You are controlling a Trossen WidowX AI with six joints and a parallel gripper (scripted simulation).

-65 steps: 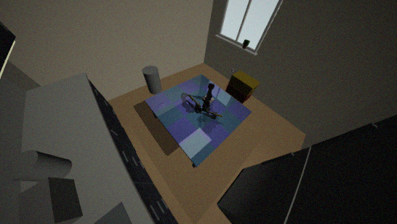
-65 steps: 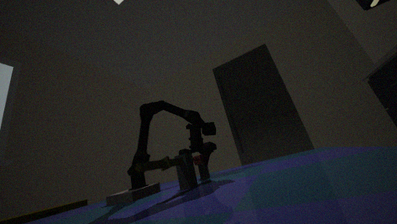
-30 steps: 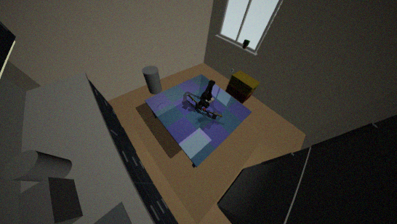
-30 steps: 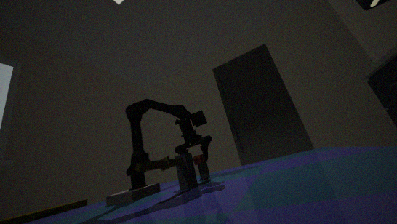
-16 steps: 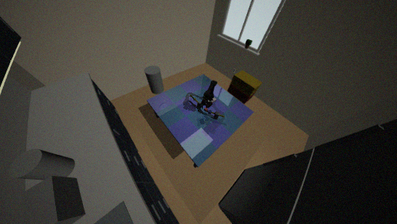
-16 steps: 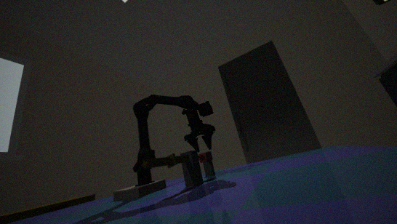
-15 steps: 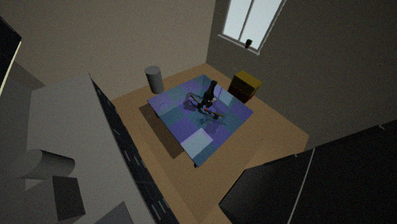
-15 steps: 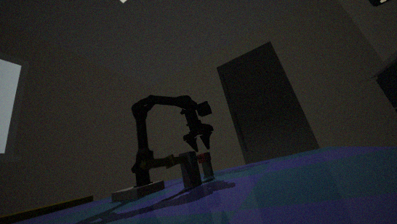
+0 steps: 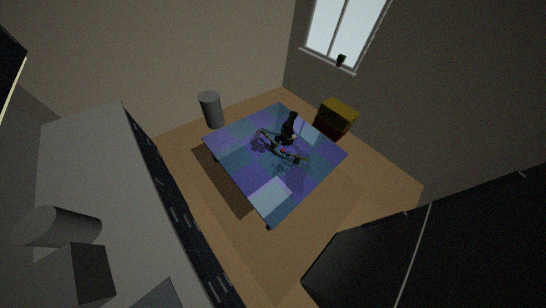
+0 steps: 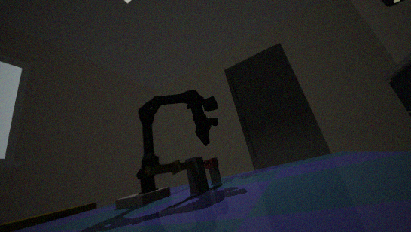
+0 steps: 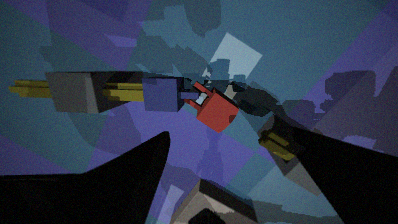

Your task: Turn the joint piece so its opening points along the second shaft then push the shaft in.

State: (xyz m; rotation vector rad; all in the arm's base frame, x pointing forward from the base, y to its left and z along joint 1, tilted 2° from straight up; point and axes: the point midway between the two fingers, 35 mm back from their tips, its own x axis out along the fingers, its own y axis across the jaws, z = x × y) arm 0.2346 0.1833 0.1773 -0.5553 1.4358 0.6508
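Now: the red joint piece 1 cm behind my gripper tip, 1 cm to the left of it and 8 cm below it.
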